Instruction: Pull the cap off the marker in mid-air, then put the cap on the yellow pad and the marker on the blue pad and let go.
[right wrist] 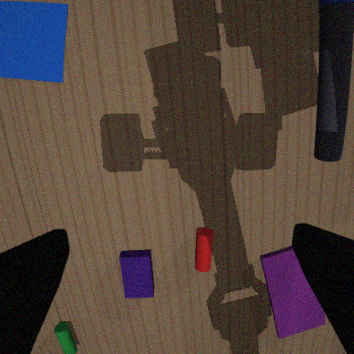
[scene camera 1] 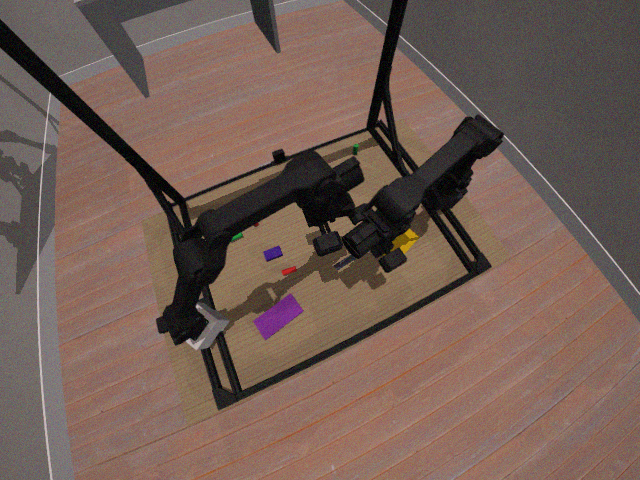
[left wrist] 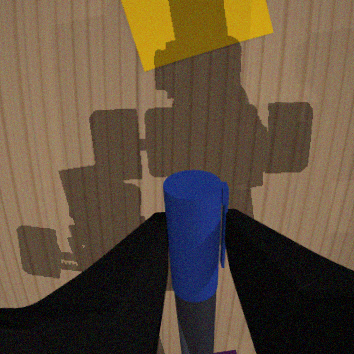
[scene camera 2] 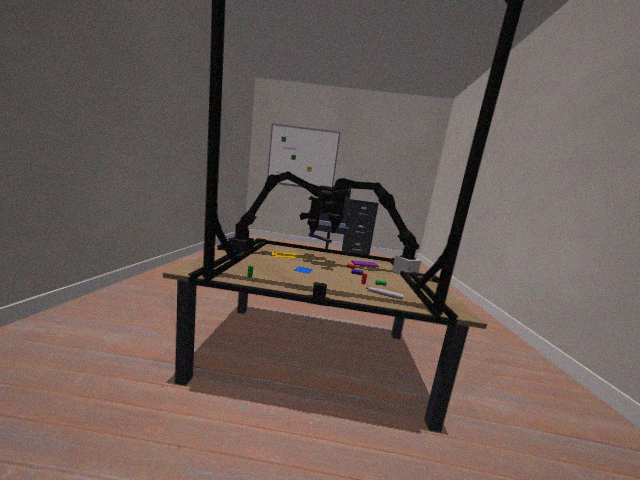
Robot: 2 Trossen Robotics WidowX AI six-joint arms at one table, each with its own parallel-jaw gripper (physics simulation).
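Frame: origin at the left arm's base, x left, y back, z up, level; metres.
Seen in the pictures: left gripper, between the fingertips: [left wrist: 195, 221] [scene camera 2: 311, 235]; right gripper, between the fingertips: [right wrist: 182, 238] [scene camera 1: 317, 230] [scene camera 2: 334, 232]; left arm's base, origin of its link: [scene camera 1: 445, 188] [scene camera 2: 241, 238]; right arm's base, origin of its link: [scene camera 1: 194, 324] [scene camera 2: 408, 257].
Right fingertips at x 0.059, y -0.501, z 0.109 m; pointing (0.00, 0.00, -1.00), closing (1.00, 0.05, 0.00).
Offsets run from my right fingertips to a thing's middle.
My left gripper [left wrist: 195, 221] is shut on the marker's blue cap @[dx +0.077, dy +0.131, dz -0.051 m] [left wrist: 194, 240]. The marker's dark barrel @[dx +0.085, dy +0.086, dz -0.060 m] [scene camera 1: 343, 262] [scene camera 2: 324, 239] [left wrist: 196, 325] [right wrist: 334, 95] sticks out from the cap, in the air above the table. My right gripper [right wrist: 182, 238] is open and empty, also above the table; the barrel lies off to the right in the right wrist view, outside its fingers. The yellow pad @[dx +0.049, dy +0.278, dz -0.189 m] [scene camera 1: 412, 237] [scene camera 2: 284, 255] [left wrist: 250, 20] lies flat near the left arm. The blue pad @[dx -0.149, dy +0.104, dz -0.189 m] [scene camera 2: 303, 270] [right wrist: 32, 42] lies flat; it does not show in scene camera 1.
A purple mat @[dx +0.171, dy -0.192, dz -0.185 m] [scene camera 1: 279, 316] [right wrist: 295, 300], a dark violet block @[dx -0.039, dy -0.157, dz -0.182 m] [scene camera 1: 272, 253] [right wrist: 138, 277] and a red cylinder @[dx +0.039, dy -0.118, dz -0.179 m] [scene camera 1: 288, 270] [right wrist: 204, 252] lie on the table. A white pen @[dx -0.259, dy -0.279, dz -0.179 m] [scene camera 2: 385, 292], an upright red cylinder @[dx -0.173, dy -0.191, dz -0.165 m] [scene camera 2: 363, 278] and green cylinders @[dx -0.368, dy +0.277, dz -0.165 m] [scene camera 2: 250, 271] @[dx -0.141, dy -0.272, dz -0.179 m] [scene camera 2: 381, 282] also show. The two arms are close together mid-table.
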